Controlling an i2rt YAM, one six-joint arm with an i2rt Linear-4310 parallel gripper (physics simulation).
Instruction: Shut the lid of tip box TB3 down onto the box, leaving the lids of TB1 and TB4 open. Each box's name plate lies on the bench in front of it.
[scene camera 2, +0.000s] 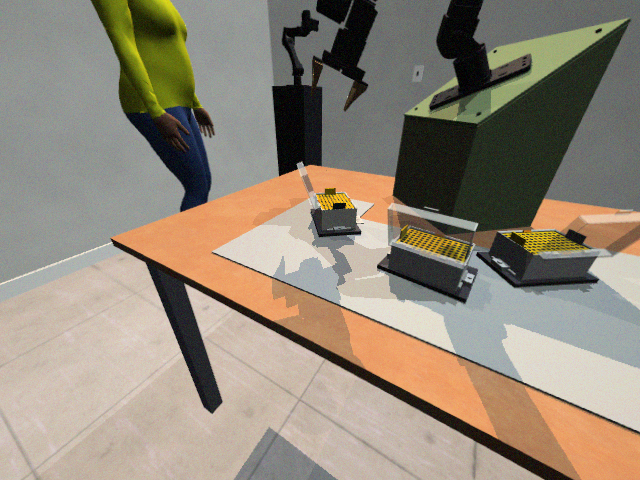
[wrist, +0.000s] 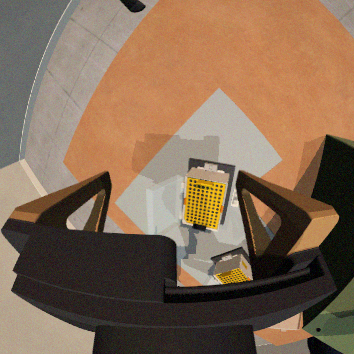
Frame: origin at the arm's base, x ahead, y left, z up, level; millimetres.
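Seen in the pictures: gripper, fingertip midpoint: (scene camera 2: 328, 103) (wrist: 173, 177); arm's base at its link origin: (scene camera 2: 475, 86).
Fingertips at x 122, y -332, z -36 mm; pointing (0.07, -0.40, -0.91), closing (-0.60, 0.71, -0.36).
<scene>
Pixels of each thing's middle, then the offset from my fingertips to it. "*": a spot on its surface instead. Level surfaces: height alone.
- far-left box at the middle of its body: (wrist: 210, 199) (scene camera 2: 338, 210) 120 mm ahead, 98 mm left, 240 mm down
- middle box at the middle of its body: (scene camera 2: 432, 253) (wrist: 240, 274) 222 mm ahead, 341 mm left, 240 mm down
- small white plate at a spot on its surface: (wrist: 234, 198) * 89 mm ahead, 141 mm left, 271 mm down
- pale mat at its surface level: 273 mm down
- orange bench at its surface level: 276 mm down
Three grey tip boxes with yellow racks stand open on the bench. The far-left box (scene camera 2: 337, 220) (wrist: 205, 202) has its clear lid (scene camera 2: 306, 183) (wrist: 162, 212) raised, leaning outward. The middle box (scene camera 2: 429, 266) (wrist: 232, 274) has its clear lid (scene camera 2: 439, 221) upright along its back edge. The right box (scene camera 2: 550, 258) has its lid (scene camera 2: 602, 227) tipped far back. A small white plate (wrist: 234, 198) lies beside the far-left box; I cannot read which box is TB1, TB3 or TB4. My gripper (scene camera 2: 330, 100) (wrist: 173, 177) is open and empty, high above the far-left box.
A pale mat (scene camera 2: 248, 248) (wrist: 220, 115) lies under the boxes on the orange bench (scene camera 2: 191, 227) (wrist: 225, 50). A green sloped pedestal (scene camera 2: 434, 160) (wrist: 332, 210) carries the arm behind the boxes. A person (scene camera 2: 155, 56) stands beyond the bench's left side. Another arm (scene camera 2: 292, 49) stands on a black pedestal (scene camera 2: 297, 124).
</scene>
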